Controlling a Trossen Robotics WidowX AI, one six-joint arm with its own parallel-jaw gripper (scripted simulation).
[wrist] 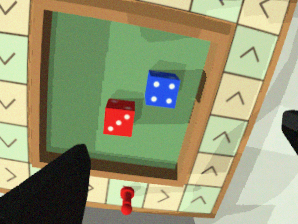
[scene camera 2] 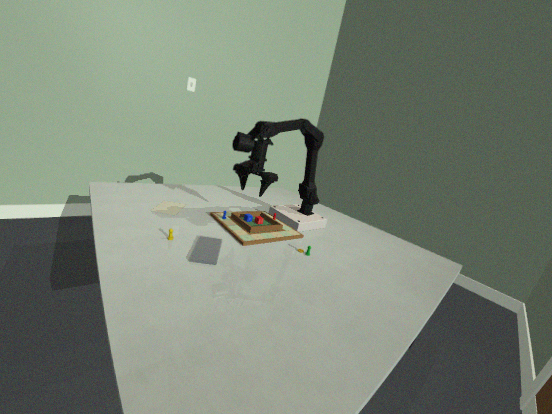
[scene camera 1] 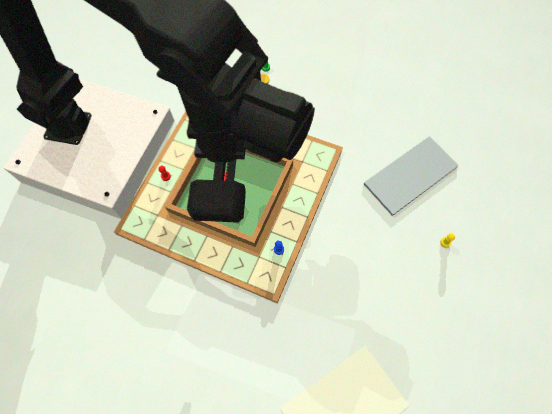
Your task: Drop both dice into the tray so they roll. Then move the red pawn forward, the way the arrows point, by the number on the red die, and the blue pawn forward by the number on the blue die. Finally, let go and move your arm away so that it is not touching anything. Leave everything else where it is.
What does my gripper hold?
Nothing.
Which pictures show my gripper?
The wrist view, scene camera 2 and scene camera 1: all of them.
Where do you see a green tray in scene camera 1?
At 260,176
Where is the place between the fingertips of my gripper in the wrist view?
At 187,137
